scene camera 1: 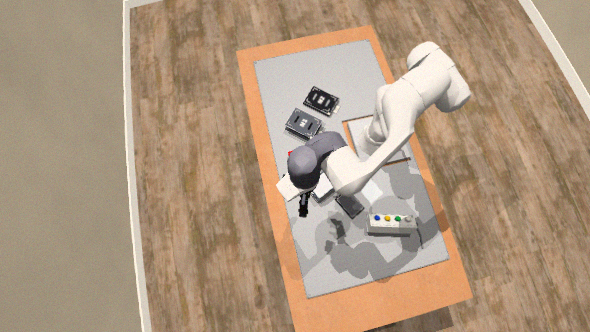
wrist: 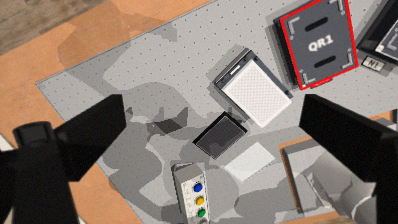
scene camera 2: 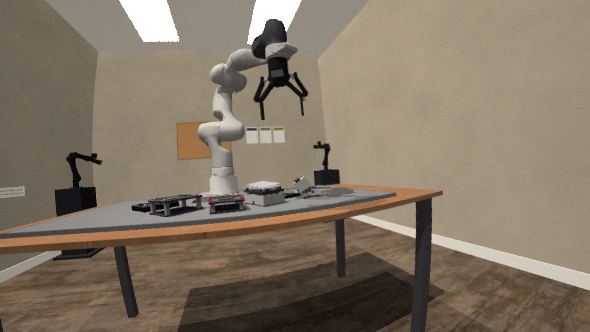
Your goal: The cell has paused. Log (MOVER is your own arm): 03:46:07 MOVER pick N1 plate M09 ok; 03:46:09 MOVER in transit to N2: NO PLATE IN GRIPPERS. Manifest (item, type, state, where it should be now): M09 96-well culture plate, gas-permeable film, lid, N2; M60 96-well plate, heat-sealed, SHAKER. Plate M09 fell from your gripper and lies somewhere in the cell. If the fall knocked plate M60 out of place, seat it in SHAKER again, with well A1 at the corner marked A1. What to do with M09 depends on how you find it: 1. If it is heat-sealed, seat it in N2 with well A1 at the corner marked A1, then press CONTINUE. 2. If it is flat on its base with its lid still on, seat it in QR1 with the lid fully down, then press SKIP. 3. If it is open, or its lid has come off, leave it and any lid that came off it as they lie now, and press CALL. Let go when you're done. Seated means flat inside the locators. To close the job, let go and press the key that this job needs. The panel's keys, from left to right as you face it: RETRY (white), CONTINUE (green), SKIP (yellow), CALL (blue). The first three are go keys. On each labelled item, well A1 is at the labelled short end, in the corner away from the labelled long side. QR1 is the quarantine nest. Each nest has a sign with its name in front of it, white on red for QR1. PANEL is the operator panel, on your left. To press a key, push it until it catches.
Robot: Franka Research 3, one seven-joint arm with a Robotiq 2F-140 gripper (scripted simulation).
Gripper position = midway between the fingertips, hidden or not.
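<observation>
There's a white 96-well plate [wrist: 251, 89] here, along with a dark plate [wrist: 225, 130] and a pale lid [wrist: 255, 158]. You'd also see an operator panel [scene camera 1: 373, 226]. As for my gripper [scene camera 2: 282, 117], it's visible too, and the wrist view has the same gripper [wrist: 212, 110].
</observation>
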